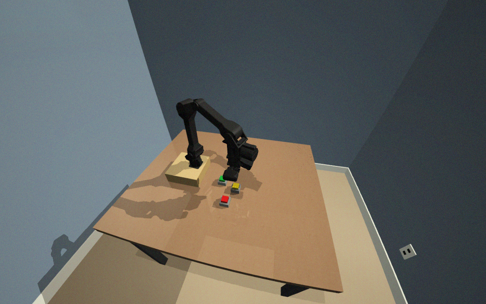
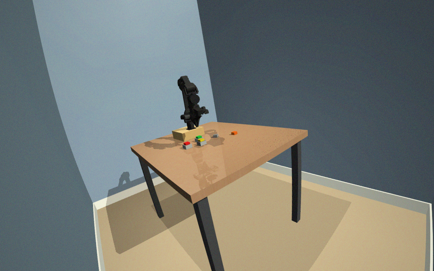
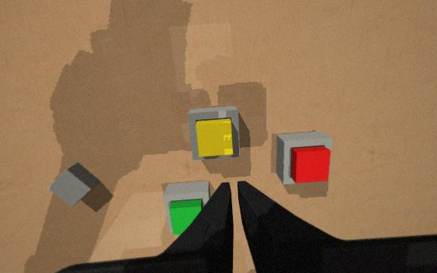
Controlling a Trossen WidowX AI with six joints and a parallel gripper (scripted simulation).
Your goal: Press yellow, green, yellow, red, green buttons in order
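Right now my gripper tip is 90 mm to the left of the red button, 90 mm above it and 30 mm past it. Round my gripper tip: yellow button (90 mm below, 10 mm to the left); then green button (90 mm below, 90 mm behind, 40 mm to the left); then grey block (160 mm to the left, 120 mm below, 60 mm behind).
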